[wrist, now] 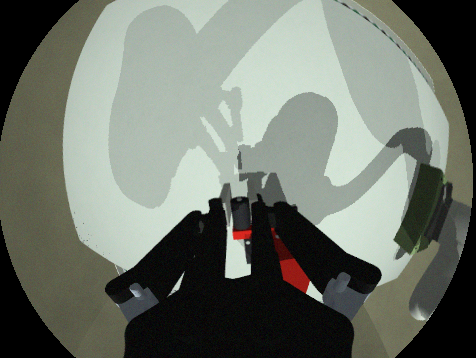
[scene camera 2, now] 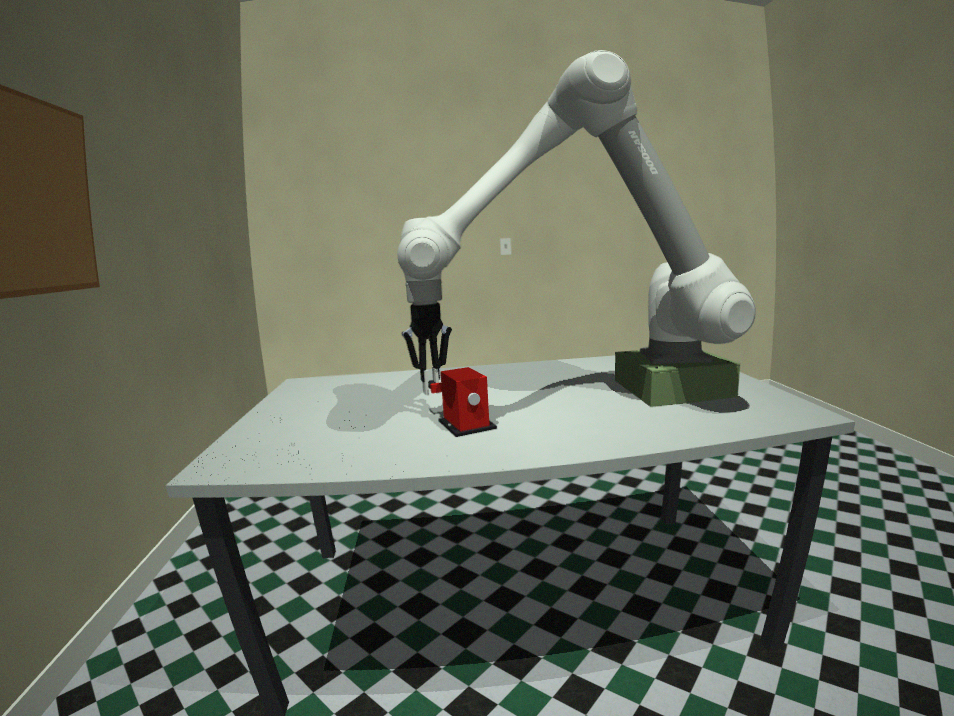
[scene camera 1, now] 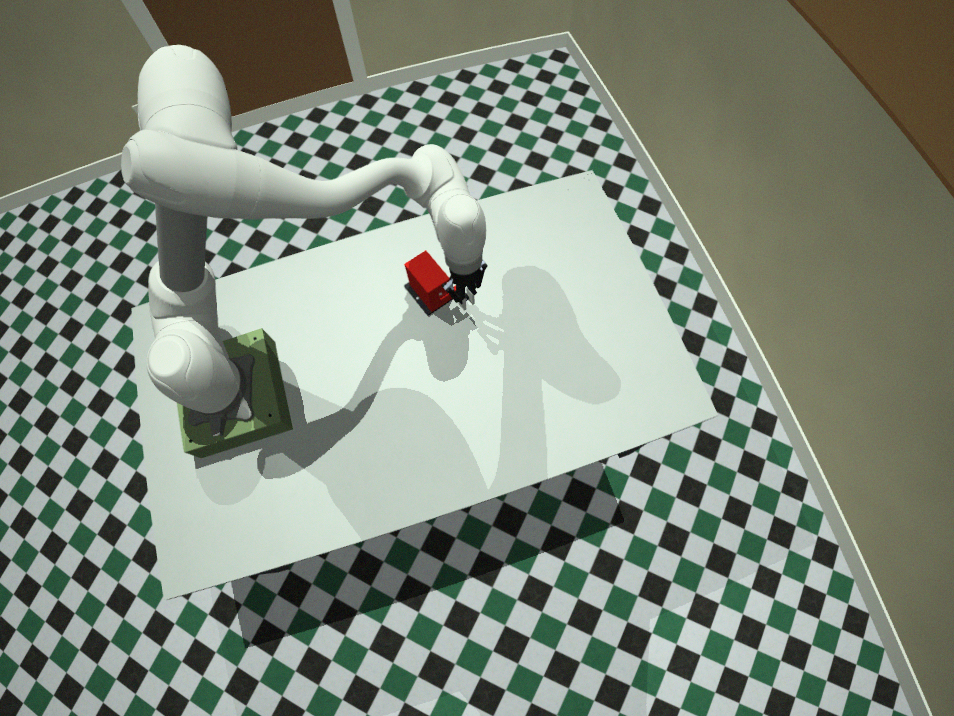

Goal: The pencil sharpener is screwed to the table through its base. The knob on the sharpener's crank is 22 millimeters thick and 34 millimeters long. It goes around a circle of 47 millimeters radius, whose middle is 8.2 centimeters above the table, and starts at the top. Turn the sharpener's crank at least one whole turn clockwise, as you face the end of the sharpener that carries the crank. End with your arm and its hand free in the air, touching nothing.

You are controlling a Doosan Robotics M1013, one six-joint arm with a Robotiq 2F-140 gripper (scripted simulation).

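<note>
There is my own gripper, which I can see in the wrist view and again in scene camera 1. A red pencil sharpener is here in the pictures with my gripper.
</note>
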